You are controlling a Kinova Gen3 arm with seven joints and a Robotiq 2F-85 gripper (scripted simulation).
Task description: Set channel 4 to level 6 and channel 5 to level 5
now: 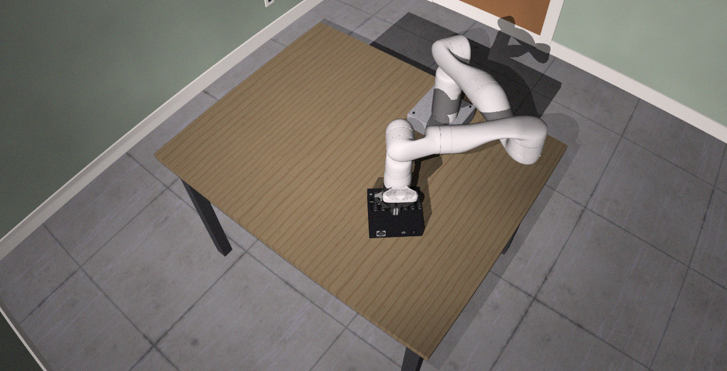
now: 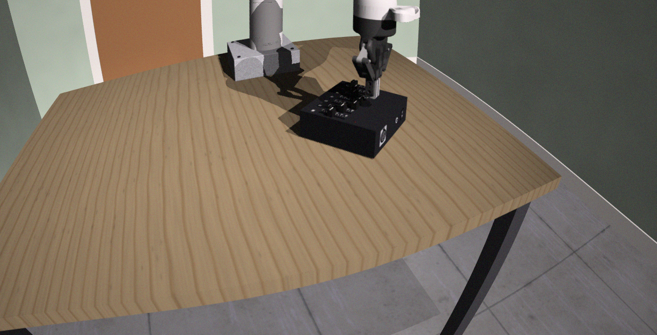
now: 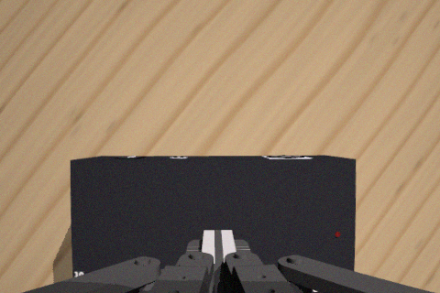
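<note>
My hand is 20 mm past the channel 4 fader cap, 10 mm to the left of it and 30 mm above it. The rest, counted from my hand: channel 5 fader cap: 10 mm behind, 30 mm to the right, 30 mm below.
</note>
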